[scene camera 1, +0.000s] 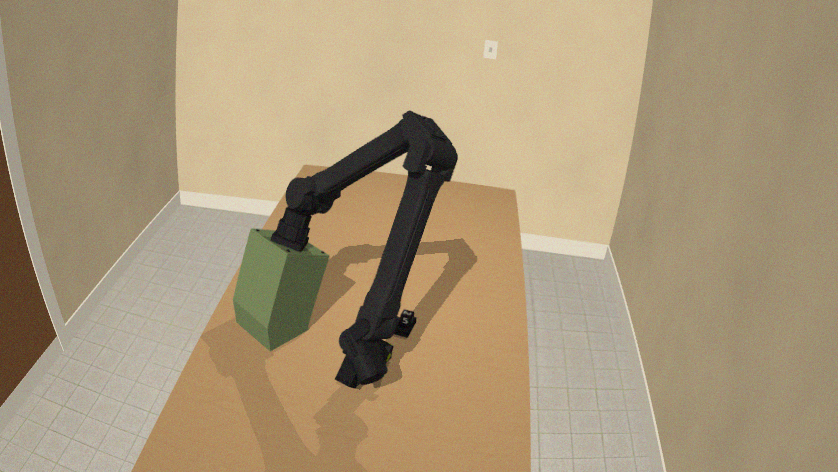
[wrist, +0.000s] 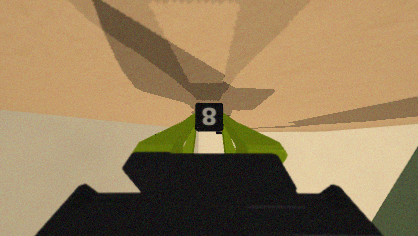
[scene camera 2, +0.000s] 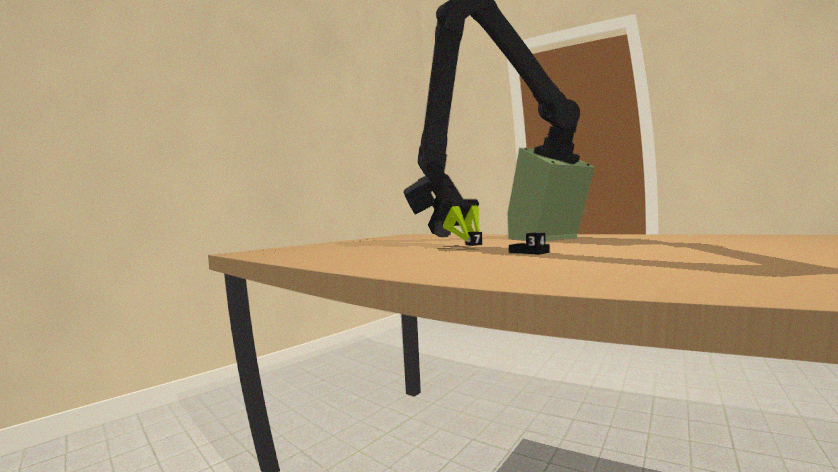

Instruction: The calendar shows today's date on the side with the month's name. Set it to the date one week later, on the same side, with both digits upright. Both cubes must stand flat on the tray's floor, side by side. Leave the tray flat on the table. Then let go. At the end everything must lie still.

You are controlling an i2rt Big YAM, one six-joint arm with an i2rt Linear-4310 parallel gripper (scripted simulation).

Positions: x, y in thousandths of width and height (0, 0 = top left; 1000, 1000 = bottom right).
In view: my gripper (scene camera 2: 565, 505).
My gripper shows as well in the wrist view (wrist: 501, 502).
